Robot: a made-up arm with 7 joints. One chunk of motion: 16 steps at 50 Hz.
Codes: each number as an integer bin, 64 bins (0 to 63) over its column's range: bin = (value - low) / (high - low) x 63, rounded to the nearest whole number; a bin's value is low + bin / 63 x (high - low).
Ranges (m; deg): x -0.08..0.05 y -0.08..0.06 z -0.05..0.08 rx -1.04..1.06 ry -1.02..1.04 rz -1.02..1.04
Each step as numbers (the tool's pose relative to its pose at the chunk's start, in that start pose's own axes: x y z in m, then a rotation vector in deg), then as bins.
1 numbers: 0.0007 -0.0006 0.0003 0.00 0.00 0.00
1 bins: 39 36 24 31 31 31
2 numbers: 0.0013 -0.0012 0.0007 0.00 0.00 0.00
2 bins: 39 35 25 31 31 31
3 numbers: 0.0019 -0.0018 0.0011 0.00 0.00 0.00
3 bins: 40 35 25 31 31 31
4 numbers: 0.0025 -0.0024 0.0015 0.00 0.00 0.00
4 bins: 40 35 25 31 31 31
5 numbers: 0.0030 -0.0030 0.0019 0.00 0.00 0.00
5 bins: 40 35 25 31 31 31
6 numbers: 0.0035 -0.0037 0.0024 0.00 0.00 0.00
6 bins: 40 34 25 31 31 31
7 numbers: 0.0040 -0.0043 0.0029 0.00 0.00 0.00
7 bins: 41 34 26 31 31 31
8 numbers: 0.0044 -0.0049 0.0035 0.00 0.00 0.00
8 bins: 41 34 26 31 31 31
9 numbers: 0.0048 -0.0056 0.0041 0.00 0.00 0.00
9 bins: 41 33 26 31 31 31
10 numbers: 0.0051 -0.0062 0.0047 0.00 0.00 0.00
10 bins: 41 33 27 31 31 31
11 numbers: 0.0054 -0.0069 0.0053 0.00 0.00 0.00
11 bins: 41 33 27 31 31 31
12 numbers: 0.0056 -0.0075 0.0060 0.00 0.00 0.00
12 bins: 41 33 27 31 31 31
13 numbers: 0.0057 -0.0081 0.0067 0.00 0.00 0.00
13 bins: 42 32 27 31 31 31
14 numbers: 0.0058 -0.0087 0.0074 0.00 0.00 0.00
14 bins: 42 32 28 31 31 31
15 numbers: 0.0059 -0.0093 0.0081 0.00 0.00 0.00
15 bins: 42 32 28 31 31 31
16 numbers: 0.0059 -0.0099 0.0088 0.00 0.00 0.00
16 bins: 42 32 28 31 31 31
